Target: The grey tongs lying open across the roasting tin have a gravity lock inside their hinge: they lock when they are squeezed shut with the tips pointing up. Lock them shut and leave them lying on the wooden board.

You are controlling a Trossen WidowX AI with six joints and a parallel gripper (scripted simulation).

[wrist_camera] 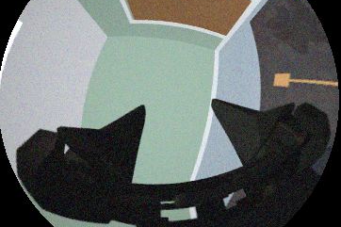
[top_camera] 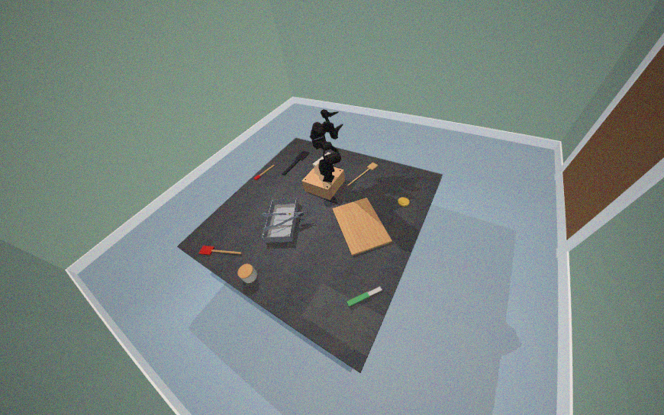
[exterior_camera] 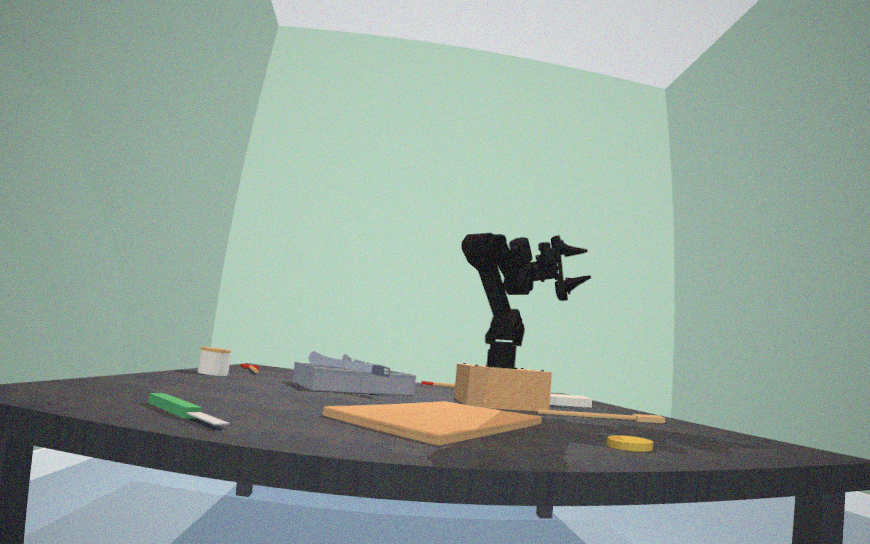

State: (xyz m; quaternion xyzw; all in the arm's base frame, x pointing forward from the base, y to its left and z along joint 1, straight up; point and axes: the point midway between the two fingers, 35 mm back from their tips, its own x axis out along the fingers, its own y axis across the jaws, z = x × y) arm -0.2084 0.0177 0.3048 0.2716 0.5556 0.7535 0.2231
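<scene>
Right now my gripper tip is 58 cm short of the grey roasting tin, 38 cm above it and 24 cm to the left of it. From my gripper tip the other things lie so: black spatula: 42 cm to the right, 41 cm below, 1 cm behind; then white block: 40 cm below, 17 cm to the right, 4 cm behind; then wooden board: 48 cm ahead, 40 cm below, 24 cm to the left.
</scene>
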